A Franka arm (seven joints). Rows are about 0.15 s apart.
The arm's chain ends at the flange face. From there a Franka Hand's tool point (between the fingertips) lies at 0.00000 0.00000 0.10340 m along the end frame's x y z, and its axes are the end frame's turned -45 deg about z.
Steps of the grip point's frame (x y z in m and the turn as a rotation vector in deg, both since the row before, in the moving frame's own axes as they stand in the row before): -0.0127 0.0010 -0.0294 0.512 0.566 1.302; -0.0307 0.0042 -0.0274 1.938 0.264 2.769; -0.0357 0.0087 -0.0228 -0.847 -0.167 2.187; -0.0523 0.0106 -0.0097 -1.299 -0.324 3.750; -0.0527 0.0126 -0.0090 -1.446 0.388 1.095; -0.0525 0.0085 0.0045 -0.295 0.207 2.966; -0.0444 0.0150 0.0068 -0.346 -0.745 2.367; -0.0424 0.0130 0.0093 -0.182 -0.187 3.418
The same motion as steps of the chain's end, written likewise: -0.0084 0.0111 -0.0294 0.762 0.038 1.302; -0.0167 0.0275 -0.0273 1.557 -1.184 2.769; -0.0199 0.0301 -0.0228 -0.717 0.481 2.187; -0.0307 0.0424 -0.0097 -1.148 0.689 3.750; -0.0307 0.0448 -0.0090 -0.748 1.297 1.095; -0.0318 0.0430 0.0045 -0.062 0.355 2.966; -0.0203 0.0406 0.0068 -0.771 -0.282 2.367; -0.0208 0.0387 0.0093 -0.261 -0.004 3.418
